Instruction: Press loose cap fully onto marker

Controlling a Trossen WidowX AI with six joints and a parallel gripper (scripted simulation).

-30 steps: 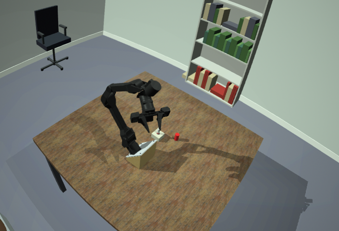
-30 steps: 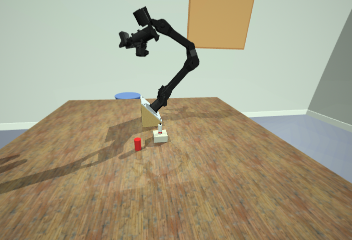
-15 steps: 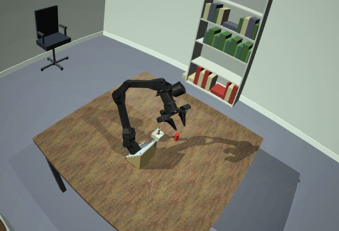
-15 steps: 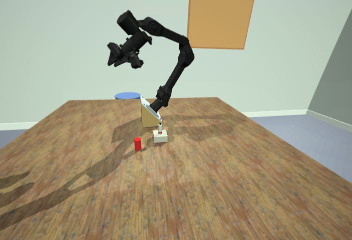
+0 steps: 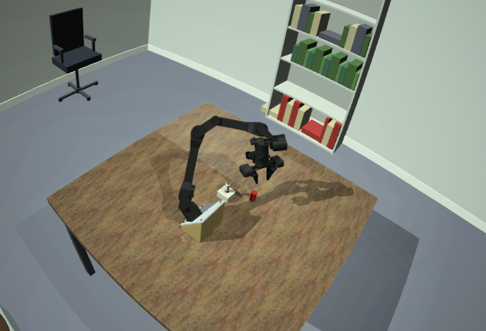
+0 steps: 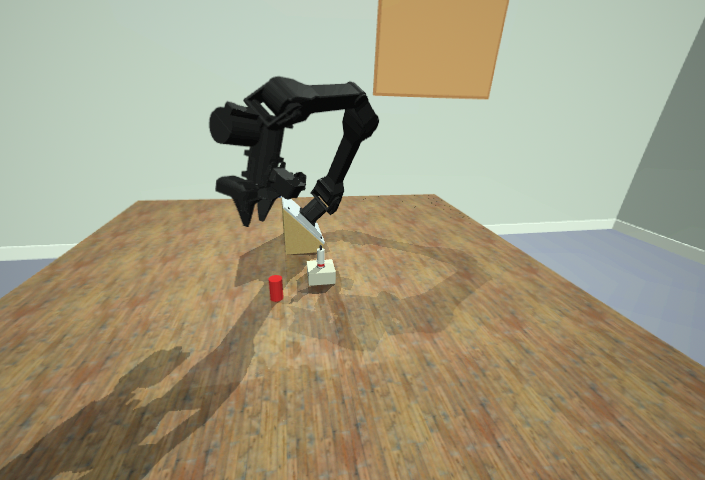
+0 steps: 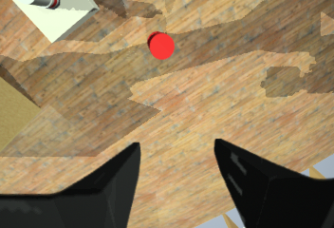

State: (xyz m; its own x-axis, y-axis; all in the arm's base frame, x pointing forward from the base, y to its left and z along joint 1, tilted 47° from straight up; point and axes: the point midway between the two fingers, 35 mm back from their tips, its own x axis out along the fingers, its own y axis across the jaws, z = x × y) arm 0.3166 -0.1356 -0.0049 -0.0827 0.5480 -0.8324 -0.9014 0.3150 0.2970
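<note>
The marker cap lies 30 mm ahead of my gripper tip, 40 mm to the left of it and 140 mm below it.
</note>
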